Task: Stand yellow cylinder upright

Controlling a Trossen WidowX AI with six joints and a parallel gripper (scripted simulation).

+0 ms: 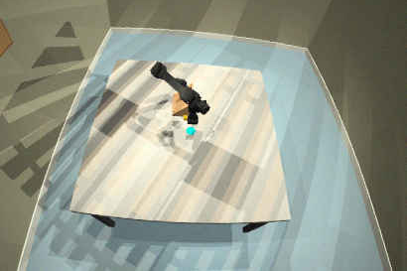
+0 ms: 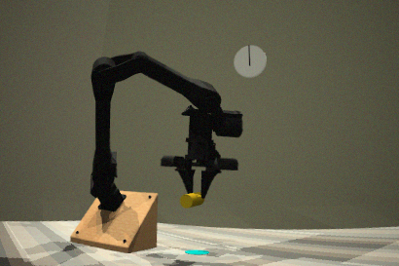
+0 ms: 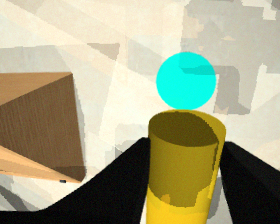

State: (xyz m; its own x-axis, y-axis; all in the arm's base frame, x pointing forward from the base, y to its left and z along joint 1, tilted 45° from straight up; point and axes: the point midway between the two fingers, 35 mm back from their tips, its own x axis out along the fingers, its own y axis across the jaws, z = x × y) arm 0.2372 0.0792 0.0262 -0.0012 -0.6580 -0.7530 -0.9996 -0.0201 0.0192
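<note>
My gripper tip is now 10 mm short of the cyan circle and 140 mm above it. From my gripper tip the other things lie so: yellow cylinder: 20 mm to the right.
</note>
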